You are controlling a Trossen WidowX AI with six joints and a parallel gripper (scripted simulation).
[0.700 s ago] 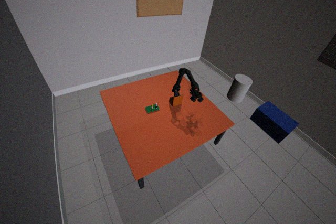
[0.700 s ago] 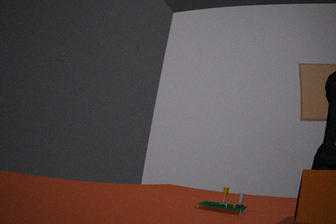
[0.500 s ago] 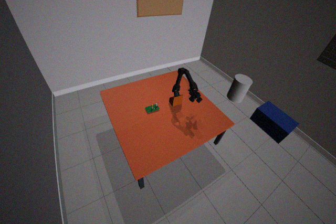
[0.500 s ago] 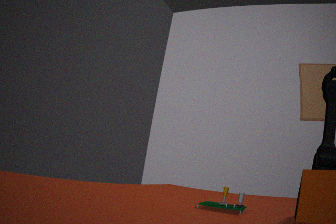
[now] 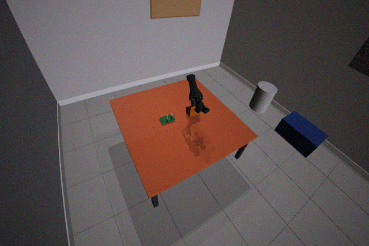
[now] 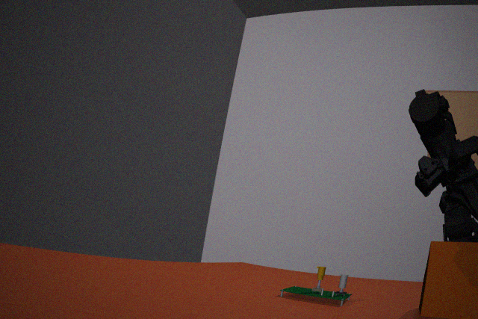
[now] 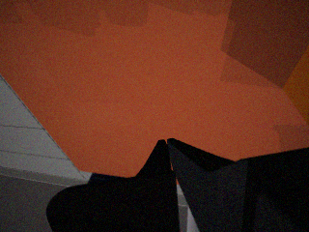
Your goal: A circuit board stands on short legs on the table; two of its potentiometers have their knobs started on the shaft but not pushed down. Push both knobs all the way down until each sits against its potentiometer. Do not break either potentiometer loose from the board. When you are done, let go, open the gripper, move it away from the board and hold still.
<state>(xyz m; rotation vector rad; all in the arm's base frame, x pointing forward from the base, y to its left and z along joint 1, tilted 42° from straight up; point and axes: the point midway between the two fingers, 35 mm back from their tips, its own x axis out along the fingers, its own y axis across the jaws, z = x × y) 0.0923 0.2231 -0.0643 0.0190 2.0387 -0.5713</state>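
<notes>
The grey knob is 290 mm to the right of my gripper tip, 220 mm ahead of it and 140 mm below it. Round my gripper tip: yellow knob 290 mm to the right, 280 mm ahead, 120 mm below.
</notes>
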